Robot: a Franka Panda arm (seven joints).
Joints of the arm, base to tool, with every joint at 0 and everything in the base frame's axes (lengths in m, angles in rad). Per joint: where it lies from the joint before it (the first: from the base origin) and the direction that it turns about. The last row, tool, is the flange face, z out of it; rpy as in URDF.
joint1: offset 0 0 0.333 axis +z
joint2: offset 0 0 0 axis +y
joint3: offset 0 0 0.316 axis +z
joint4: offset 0.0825 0 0 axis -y
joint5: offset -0.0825 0 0.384 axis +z
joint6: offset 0 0 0 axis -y
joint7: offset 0.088 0 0 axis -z
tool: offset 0 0 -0.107 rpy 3.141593 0 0
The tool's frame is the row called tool.
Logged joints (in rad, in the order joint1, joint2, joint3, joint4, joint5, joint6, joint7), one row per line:
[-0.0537, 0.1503, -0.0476, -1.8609, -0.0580, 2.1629, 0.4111]
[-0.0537, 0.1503, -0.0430, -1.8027, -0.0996, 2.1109, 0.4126]
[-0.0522, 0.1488, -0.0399, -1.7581, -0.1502, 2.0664, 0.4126]
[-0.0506, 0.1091, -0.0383, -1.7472, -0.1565, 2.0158, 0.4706]
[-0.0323, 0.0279, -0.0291, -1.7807, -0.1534, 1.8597, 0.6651]
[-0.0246, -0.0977, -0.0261, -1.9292, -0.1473, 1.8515, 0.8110]
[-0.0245, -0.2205, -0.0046, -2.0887, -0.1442, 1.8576, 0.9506]
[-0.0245, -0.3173, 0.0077, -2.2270, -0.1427, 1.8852, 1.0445]
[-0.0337, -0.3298, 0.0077, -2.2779, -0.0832, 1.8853, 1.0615]
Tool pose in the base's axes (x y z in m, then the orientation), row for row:
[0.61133, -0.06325, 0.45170, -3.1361, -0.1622, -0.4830]
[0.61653, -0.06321, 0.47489, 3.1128, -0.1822, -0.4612]
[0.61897, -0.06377, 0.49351, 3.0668, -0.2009, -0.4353]
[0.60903, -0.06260, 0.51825, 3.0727, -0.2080, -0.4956]
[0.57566, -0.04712, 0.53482, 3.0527, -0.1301, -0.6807]
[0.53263, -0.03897, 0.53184, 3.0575, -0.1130, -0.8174]
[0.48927, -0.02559, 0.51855, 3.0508, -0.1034, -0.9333]
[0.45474, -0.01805, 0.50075, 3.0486, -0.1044, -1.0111]
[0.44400, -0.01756, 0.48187, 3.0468, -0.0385, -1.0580]
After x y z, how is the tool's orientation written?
As angles about the fixed x, y, z axes (roll, pitch, yaw), in radians.
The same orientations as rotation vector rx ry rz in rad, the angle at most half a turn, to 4 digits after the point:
[3.0086, -0.7403, 0.2466]
[2.9789, -0.7035, 0.2621]
[2.9398, -0.6618, 0.2722]
[2.9166, -0.7491, 0.2793]
[2.8356, -1.0134, 0.1402]
[2.7664, -1.2059, 0.1062]
[2.6878, -1.3619, 0.0777]
[2.6290, -1.4636, 0.0697]
[2.6233, -1.5367, -0.0222]

